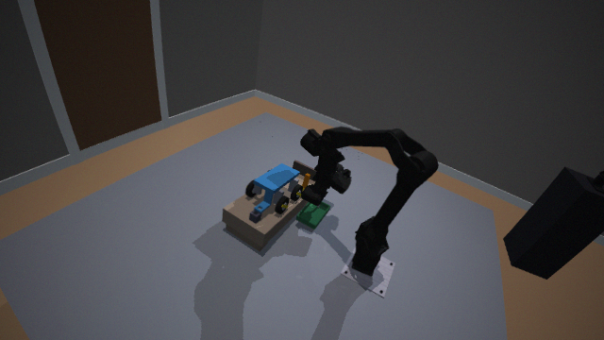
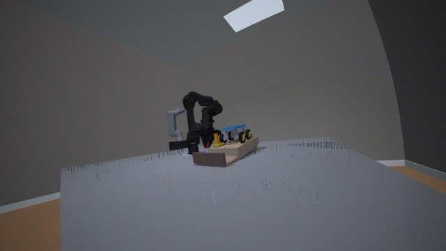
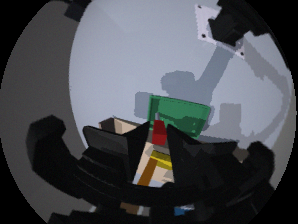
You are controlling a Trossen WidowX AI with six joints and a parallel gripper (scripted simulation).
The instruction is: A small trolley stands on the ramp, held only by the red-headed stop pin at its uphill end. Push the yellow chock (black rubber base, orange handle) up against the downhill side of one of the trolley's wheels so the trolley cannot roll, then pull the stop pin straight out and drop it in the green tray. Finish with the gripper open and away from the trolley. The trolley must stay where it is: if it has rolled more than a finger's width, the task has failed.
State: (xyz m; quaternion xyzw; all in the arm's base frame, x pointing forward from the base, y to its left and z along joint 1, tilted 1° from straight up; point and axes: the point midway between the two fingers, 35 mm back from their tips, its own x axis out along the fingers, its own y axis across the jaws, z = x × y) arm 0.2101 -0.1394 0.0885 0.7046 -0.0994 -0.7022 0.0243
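My gripper tip is 10 mm above the red-headed stop pin. From my gripper tip the other things lie so: tan ramp (130 mm ahead, 110 mm to the left, 10 mm below); then green tray (30 mm to the left, 60 mm below); then yellow chock (70 mm ahead, 20 mm to the left, 30 mm above).
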